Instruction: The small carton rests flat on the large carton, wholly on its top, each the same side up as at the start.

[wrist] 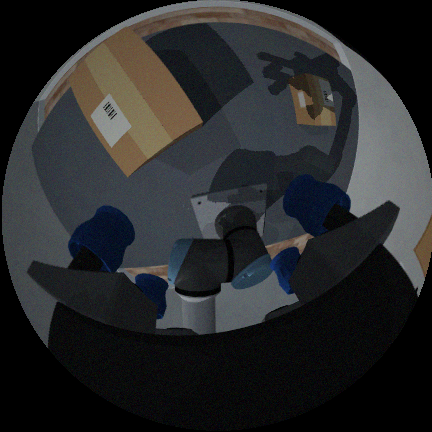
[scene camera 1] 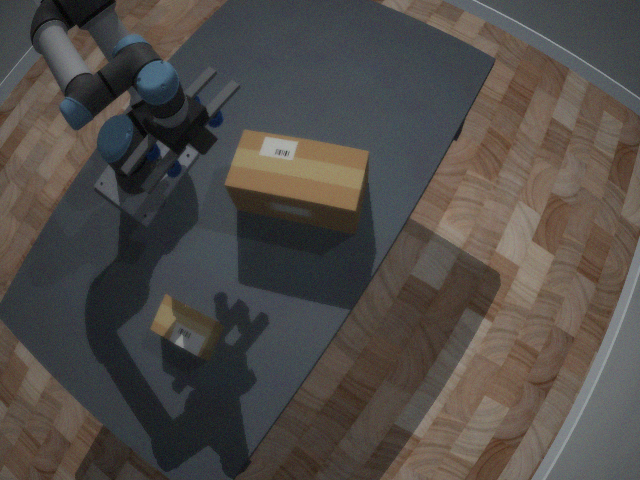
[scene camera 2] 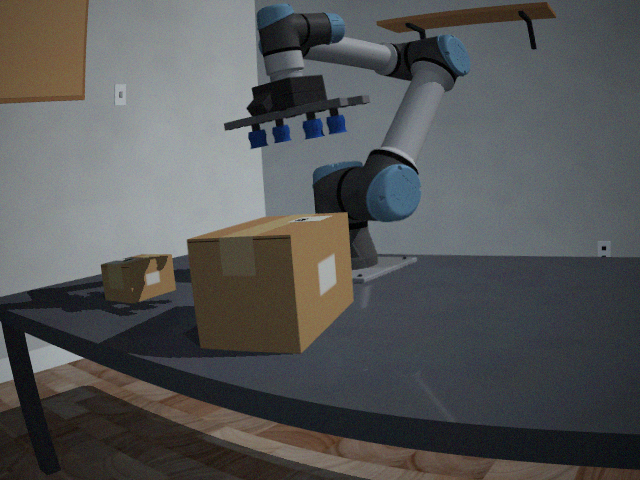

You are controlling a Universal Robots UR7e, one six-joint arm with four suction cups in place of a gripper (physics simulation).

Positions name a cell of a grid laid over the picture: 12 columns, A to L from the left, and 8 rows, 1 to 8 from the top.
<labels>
small carton: wrist I2; scene camera 1 D6; scene camera 2 C5
large carton: wrist D2; scene camera 1 G4; scene camera 2 F5
</labels>
